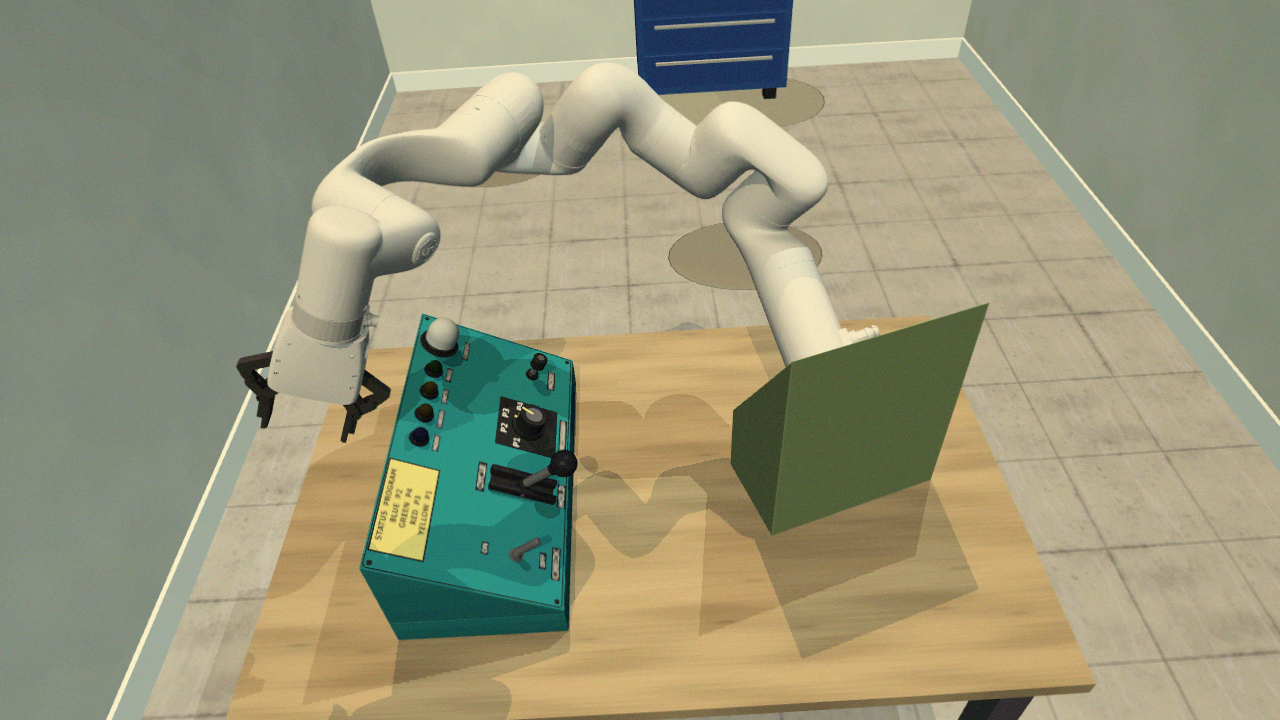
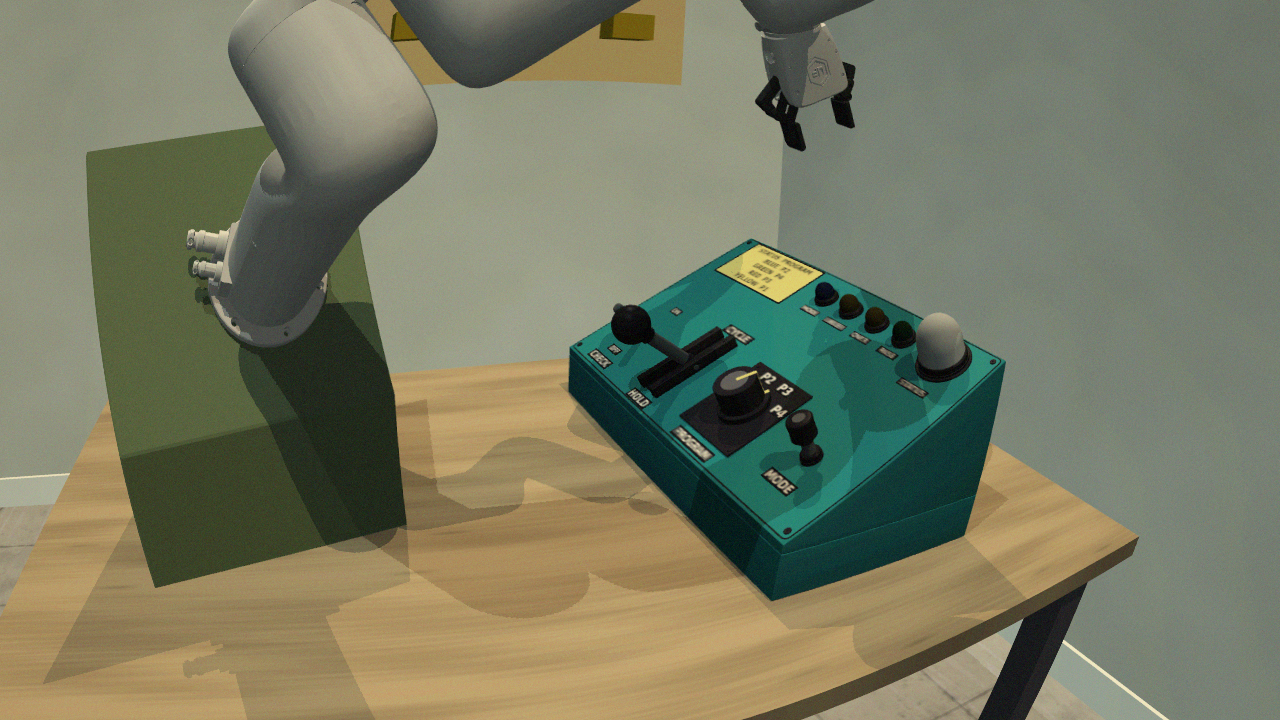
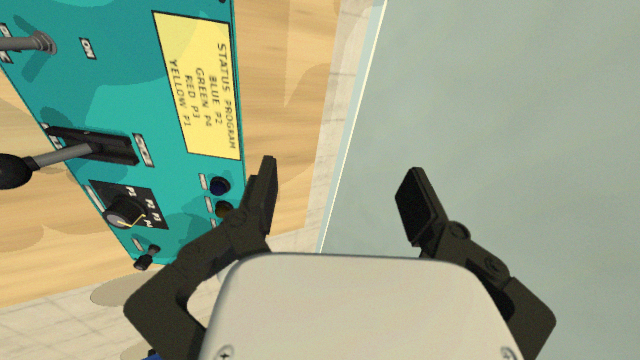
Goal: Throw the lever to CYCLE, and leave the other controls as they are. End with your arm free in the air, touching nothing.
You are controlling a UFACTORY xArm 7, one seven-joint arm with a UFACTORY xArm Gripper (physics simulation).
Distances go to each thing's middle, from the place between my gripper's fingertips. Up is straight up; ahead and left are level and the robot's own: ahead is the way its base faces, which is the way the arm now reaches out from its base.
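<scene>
There's a teal console [image 2: 904,406] that's 16 cm behind my hand, 13 cm to the right of it and 25 cm below it. Counting from my hand again, the lever [image 2: 631,324] is 6 cm to the right, 27 cm behind and 22 cm below, and the mode switch [image 2: 801,426] is far behind, far to the right and a good way below.
</scene>
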